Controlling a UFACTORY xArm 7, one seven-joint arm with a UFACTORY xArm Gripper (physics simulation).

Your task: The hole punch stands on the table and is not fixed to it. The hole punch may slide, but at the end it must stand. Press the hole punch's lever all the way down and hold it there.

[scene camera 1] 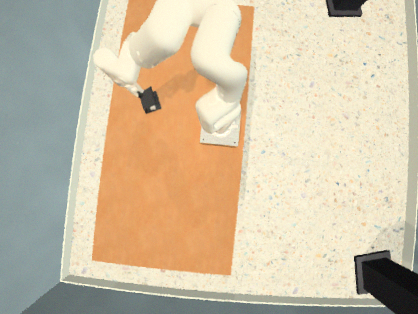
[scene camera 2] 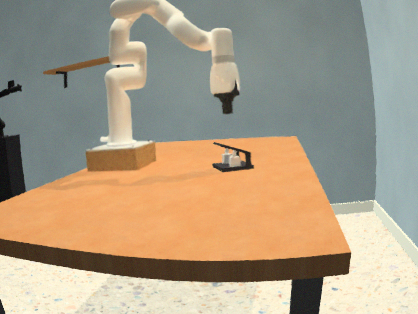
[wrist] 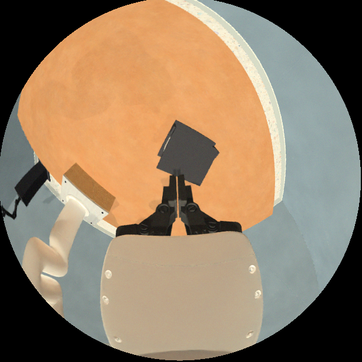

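Seen in the pictures: gripper, fingertip midpoint: (scene camera 1: 140,95) (scene camera 2: 227,113); arm's base at its link origin: (scene camera 2: 121,145).
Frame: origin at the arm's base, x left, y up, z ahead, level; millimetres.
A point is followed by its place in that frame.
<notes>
The black hole punch (scene camera 1: 150,101) {x -191, y -9, z 395 mm} (scene camera 2: 234,166) {x -270, y -70, z 417 mm} stands upright on the table (scene camera 1: 160,200) {x 404, y -84, z 405 mm} (scene camera 2: 175,215) {x -735, y -83, z 262 mm} (wrist: 115,75). Its flat black lever (scene camera 2: 231,147) {x -273, y -10, z 411 mm} (wrist: 187,152) is raised, sloping up from the hinge post at the right to a free end at the left in the second scene view. Pale metal parts show under it. My gripper (scene camera 2: 228,112) {x -181, y 94, z 412 mm} (wrist: 176,184) is shut and empty. It hangs well above the hole punch, pointing down, with a wide gap in the second scene view. In the wrist view its fingertips overlap the lever's near edge. In the first scene view the fingertips are hard to make out.
The arm's base stands on a wooden block (scene camera 2: 122,157) {x -127, y -34, z 29 mm} (wrist: 90,185), to the left of the hole punch in the second scene view. A brown shelf (scene camera 2: 77,66) is on the wall behind the arm. A black stand (scene camera 2: 10,162) is at the far left.
</notes>
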